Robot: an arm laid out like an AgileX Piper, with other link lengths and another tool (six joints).
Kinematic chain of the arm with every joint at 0, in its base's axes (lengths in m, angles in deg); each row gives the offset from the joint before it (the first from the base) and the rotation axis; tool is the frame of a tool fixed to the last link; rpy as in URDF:
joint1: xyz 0 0 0.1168 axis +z
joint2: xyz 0 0 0 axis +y
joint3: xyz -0.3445 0 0.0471 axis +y
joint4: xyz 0.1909 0 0.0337 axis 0.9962 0 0.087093
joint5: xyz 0 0 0 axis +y
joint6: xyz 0.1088 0 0.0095 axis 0.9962 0 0.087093
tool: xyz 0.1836 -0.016 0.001 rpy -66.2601 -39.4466 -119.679
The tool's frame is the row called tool.
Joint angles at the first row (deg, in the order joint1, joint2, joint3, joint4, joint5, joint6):
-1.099, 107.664, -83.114, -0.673, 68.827, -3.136
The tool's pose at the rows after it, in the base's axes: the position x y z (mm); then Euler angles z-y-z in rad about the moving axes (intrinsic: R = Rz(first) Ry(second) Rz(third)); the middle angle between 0 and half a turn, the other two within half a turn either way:
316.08, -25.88, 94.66, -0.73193, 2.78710, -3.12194
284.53, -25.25, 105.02, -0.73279, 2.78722, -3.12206
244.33, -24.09, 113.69, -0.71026, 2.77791, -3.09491
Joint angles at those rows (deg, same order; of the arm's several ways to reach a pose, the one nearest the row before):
-1.100, 105.395, -80.582, -0.624, 68.951, -3.085
-1.099, 99.911, -74.714, -0.623, 68.573, -3.038
-1.099, 92.525, -66.694, -0.556, 67.181, -2.882

